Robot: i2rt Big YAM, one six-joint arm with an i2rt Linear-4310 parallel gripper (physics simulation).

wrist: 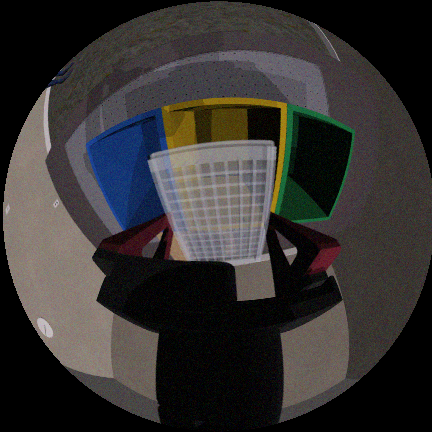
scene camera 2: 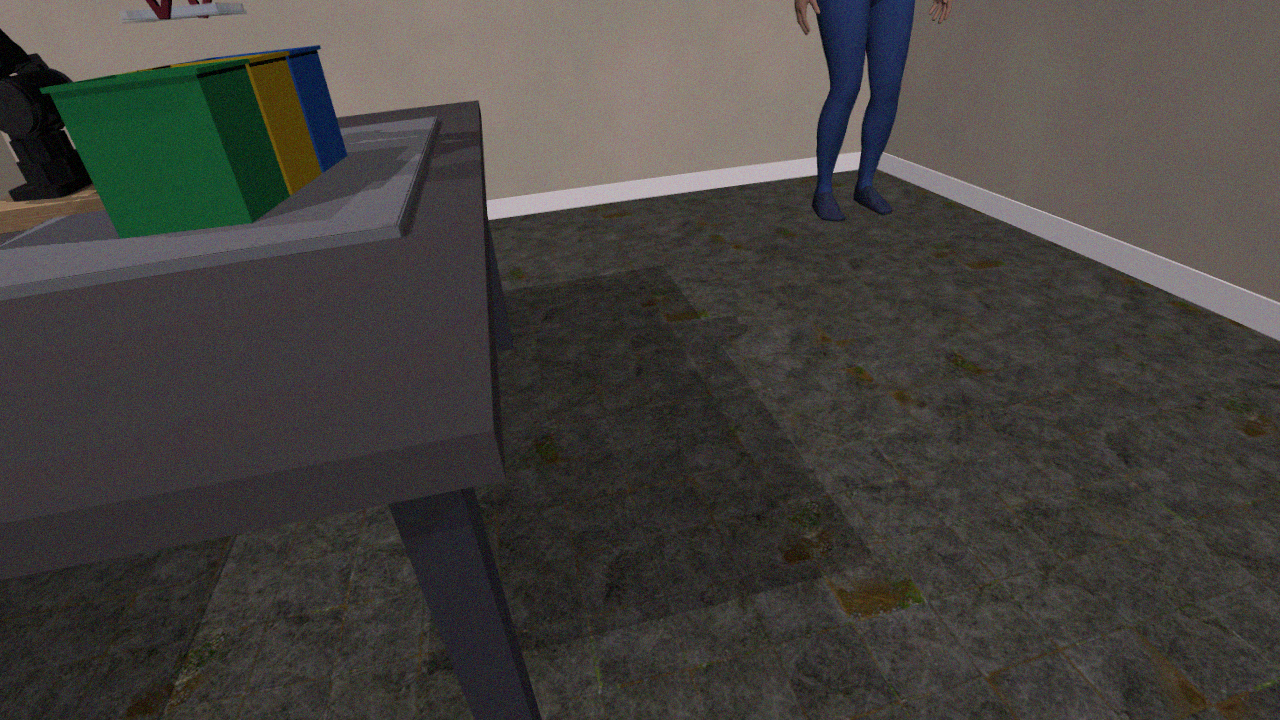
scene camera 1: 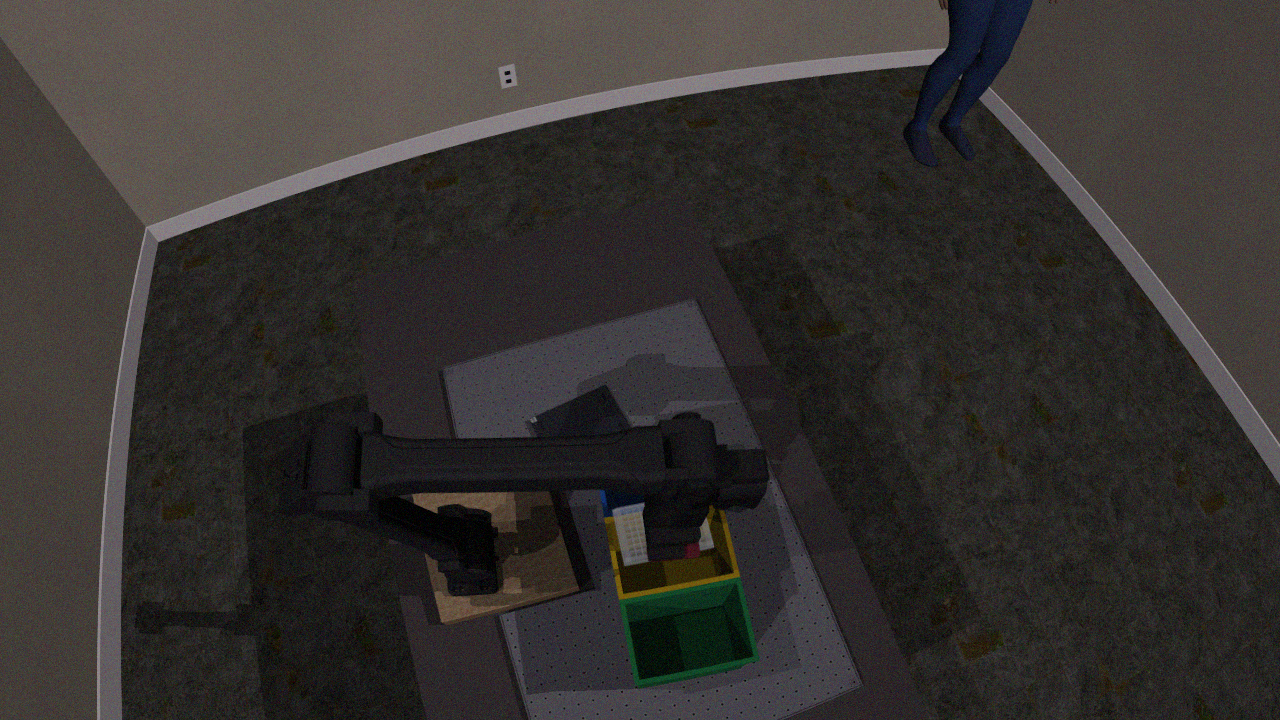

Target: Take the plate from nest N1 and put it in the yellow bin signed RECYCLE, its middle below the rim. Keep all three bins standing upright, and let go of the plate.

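Frame: origin at the arm's base, x right, y back, z down, level; centimetres.
Where they show: gripper, fingertip midpoint: (wrist: 218,216) (scene camera 2: 185,18) (scene camera 1: 661,529); arm's base, origin of the base link: (scene camera 2: 64,186) (scene camera 1: 471,561).
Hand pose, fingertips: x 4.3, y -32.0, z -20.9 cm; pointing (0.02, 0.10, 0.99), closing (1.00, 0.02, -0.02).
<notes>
Things, the pixels of their centre, and the offset from my fingertips. Level surfaces: height alone.
- yellow bin, body centre: (scene camera 1: 669,562) (wrist: 224,152) (scene camera 2: 230,128) dy -1.5, dx +1.3, dz +14.5 cm
- blue bin, body centre: (scene camera 1: 653,489) (wrist: 153,161) (scene camera 2: 268,114) dy -1.0, dx -11.7, dz +14.5 cm
- green bin, body centre: (scene camera 1: 685,639) (scene camera 2: 181,147) (wrist: 293,154) dy -2.0, dx +14.4, dz +14.5 cm
- perforated board, its level: dz +23.5 cm
The clear, gridded plate (scene camera 1: 631,535) (scene camera 2: 183,12) (wrist: 220,190) is held roughly level between the red fingers of my gripper (scene camera 2: 181,8) (wrist: 218,216), which is shut on its sides. In scene camera 2 it hangs clearly above the bin rims. The yellow bin (scene camera 1: 677,586) (scene camera 2: 288,125) (wrist: 229,125) stands upright between the blue bin (scene camera 1: 623,498) (scene camera 2: 319,107) (wrist: 127,175) and the green bin (scene camera 1: 689,635) (scene camera 2: 165,152) (wrist: 320,170), both upright. In the wrist view the plate overlaps the yellow bin and the blue bin's edge. No RECYCLE sign can be read. The arm hides part of the plate in scene camera 1.
A dark, flat block (scene camera 1: 581,413) lies behind the arm on the perforated board (scene camera 1: 662,340). The arm's base stands on a wooden board (scene camera 1: 547,573). A person in blue (scene camera 1: 971,53) (scene camera 2: 863,89) stands on the floor away from the table.
</notes>
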